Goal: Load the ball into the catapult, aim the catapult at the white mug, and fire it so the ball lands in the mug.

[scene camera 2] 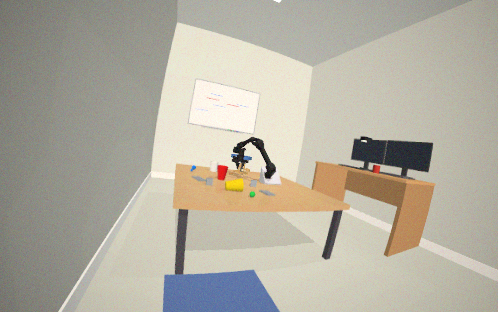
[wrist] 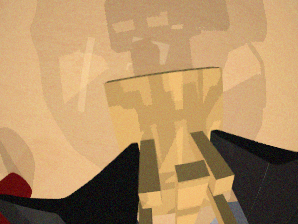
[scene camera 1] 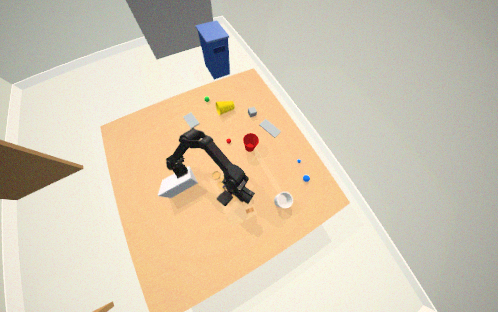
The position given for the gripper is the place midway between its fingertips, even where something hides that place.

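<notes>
The gripper (wrist: pixel 175 143) is visible in the robot's scene, and with it appears a tan wooden catapult (wrist: pixel 170 115).
</notes>
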